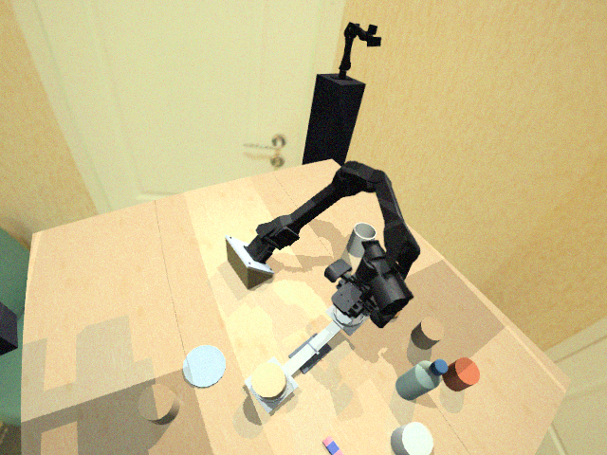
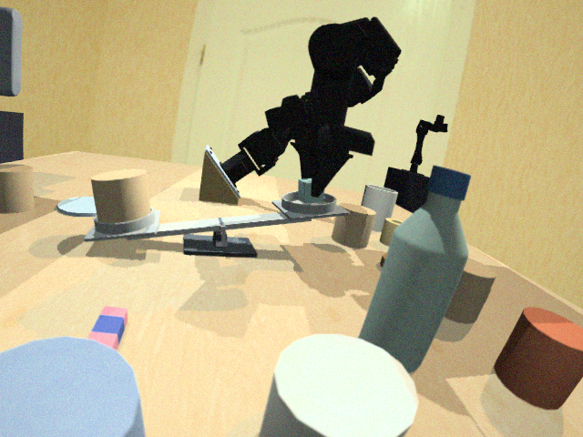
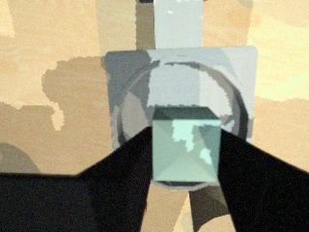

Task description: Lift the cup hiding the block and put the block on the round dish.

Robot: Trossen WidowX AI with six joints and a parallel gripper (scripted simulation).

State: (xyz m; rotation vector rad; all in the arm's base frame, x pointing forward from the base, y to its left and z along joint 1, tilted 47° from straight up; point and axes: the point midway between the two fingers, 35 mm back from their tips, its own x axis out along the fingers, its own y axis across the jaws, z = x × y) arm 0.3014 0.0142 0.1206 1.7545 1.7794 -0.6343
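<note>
My gripper tip is 11 cm past the round light-blue dish, 36 cm to the left of it and 9 cm above it. The rest, counted from my gripper tip: teal bottle: 23 cm ahead, 2 cm to the left, 2 cm above; teal block: 1 cm above; small balance: 2 cm ahead, 12 cm to the right, 7 cm below.
</note>
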